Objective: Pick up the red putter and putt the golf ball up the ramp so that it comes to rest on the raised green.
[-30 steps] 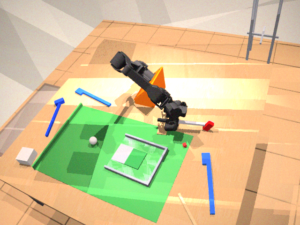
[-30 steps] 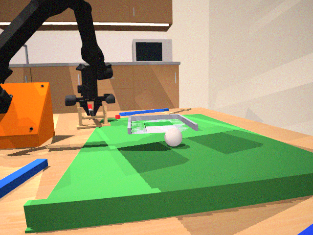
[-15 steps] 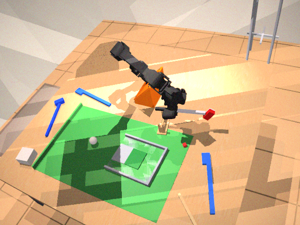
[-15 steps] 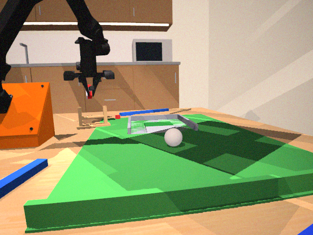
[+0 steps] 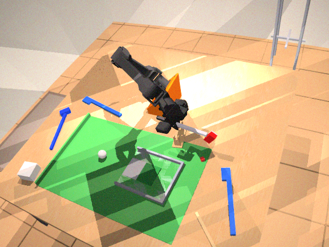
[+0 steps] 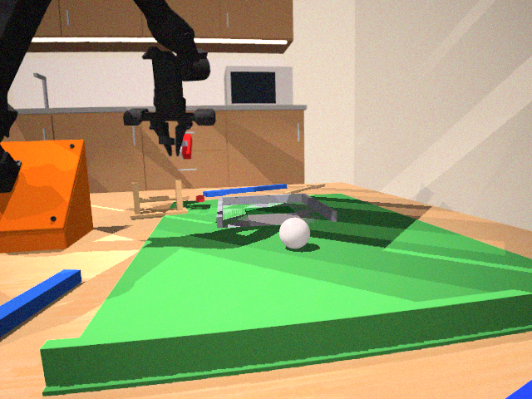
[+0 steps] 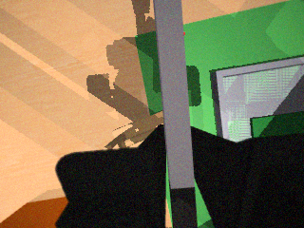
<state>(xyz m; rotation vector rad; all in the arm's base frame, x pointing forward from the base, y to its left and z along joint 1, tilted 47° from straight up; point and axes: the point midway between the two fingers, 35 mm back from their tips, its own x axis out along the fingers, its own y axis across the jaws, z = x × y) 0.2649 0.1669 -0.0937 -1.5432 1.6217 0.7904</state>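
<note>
My gripper tip is 50 mm to the right of the red putter and 30 mm below it. The rest, counted from my gripper tip: red cube: 130 mm to the left, 120 mm below, 50 mm ahead; wooden stand: 90 mm below, 40 mm behind, 30 mm to the right; green mat: 220 mm to the right, 210 mm ahead, 130 mm below.
</note>
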